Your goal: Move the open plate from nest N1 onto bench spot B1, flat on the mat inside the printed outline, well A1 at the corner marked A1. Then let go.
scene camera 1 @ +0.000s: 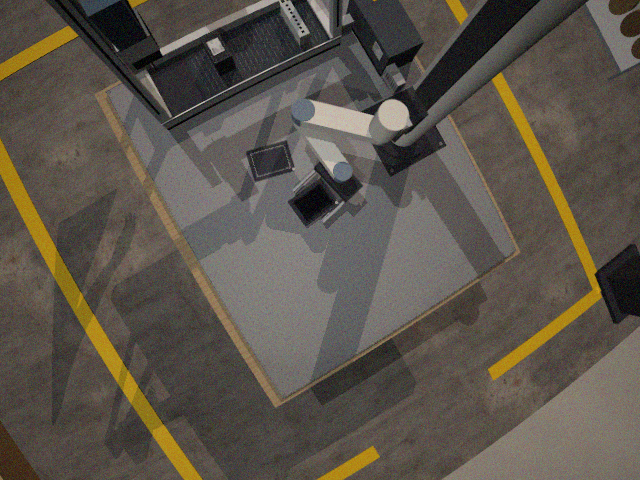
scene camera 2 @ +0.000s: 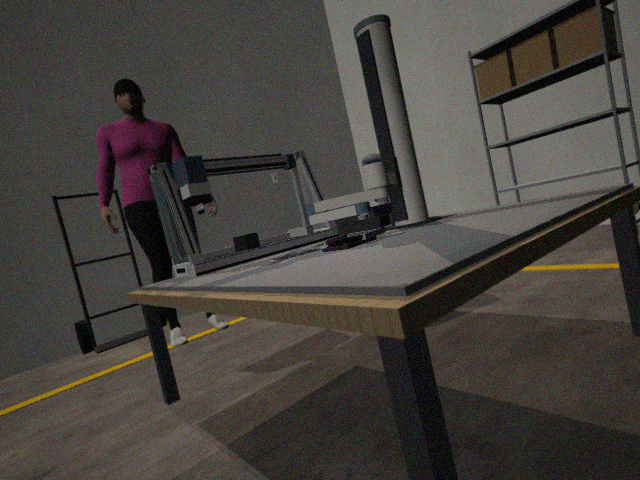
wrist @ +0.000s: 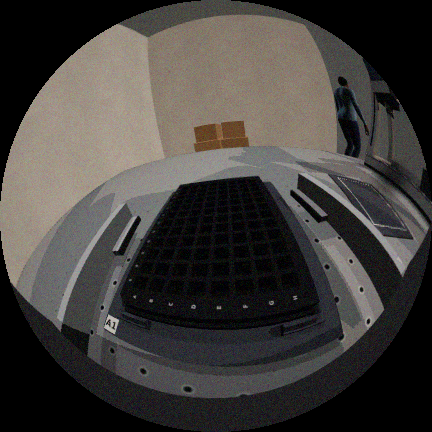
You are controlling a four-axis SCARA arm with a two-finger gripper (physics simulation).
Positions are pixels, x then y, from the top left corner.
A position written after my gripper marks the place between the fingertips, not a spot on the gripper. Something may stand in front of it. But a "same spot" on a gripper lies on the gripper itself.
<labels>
my gripper: scene camera 1 307, 206; scene camera 2; wrist
same spot on my gripper: [wrist: 383, 266] = [scene camera 2: 341, 237]
</labels>
